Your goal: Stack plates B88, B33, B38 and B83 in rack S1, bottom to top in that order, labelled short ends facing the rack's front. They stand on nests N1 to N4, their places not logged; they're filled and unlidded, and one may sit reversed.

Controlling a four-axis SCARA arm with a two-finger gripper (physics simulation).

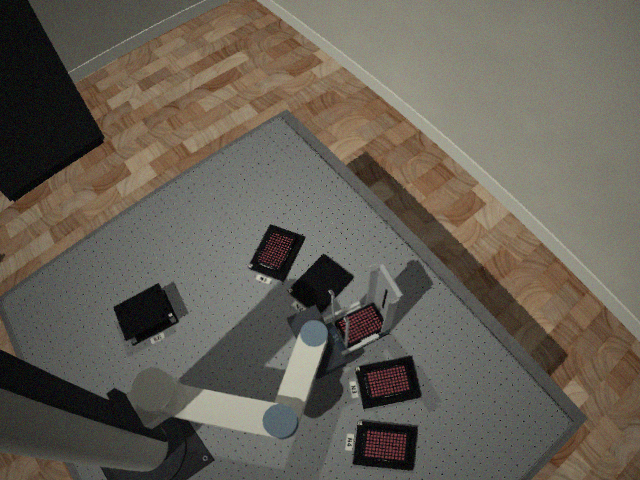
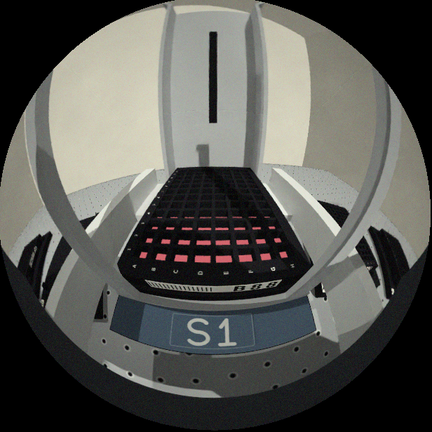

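Where they show: gripper, between the fingertips: (image 1: 368, 319); arm's base, origin of its link: (image 1: 146, 446).
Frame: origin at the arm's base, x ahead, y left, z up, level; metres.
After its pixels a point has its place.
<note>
Plate B88 (image 1: 360, 324) @[x 0.700, y -0.098, z 0.078 m] (image 2: 215, 250), black with red-filled wells, is level between the fingers of my gripper (image 1: 356, 327) (image 2: 213, 176), which is shut on it. It is low in rack S1 (image 1: 394, 295) @[x 0.759, y -0.141, z 0.286 m] (image 2: 187, 90), before the tall slotted back wall. Its labelled short end faces the rack's front, just above the blue S1 sign (image 2: 270, 327). Whether it rests on the rack's base is hidden. Filled plates stand on N1 (image 1: 277, 251) @[x 0.661, y 0.253, z 0.033 m], N3 (image 1: 388, 381) @[x 0.663, y -0.268, z 0.038 m] and N4 (image 1: 385, 445) @[x 0.543, y -0.400, z 0.038 m]; I cannot read their labels. The black nest N2 (image 1: 322, 280) @[x 0.713, y 0.093, z 0.025 m] holds no plate.
A black block-like object (image 1: 145, 312) @[x 0.222, y 0.317, z 0.072 m] with a small tag stands at the left of the grey perforated table (image 1: 206, 222) @[x 0.542, y 0.499, z 0.013 m]. N2 lies close on one side of the rack and N3 on the other. The arm (image 1: 302, 366) @[x 0.491, y -0.121, z 0.193 m] reaches in from the lower left.
</note>
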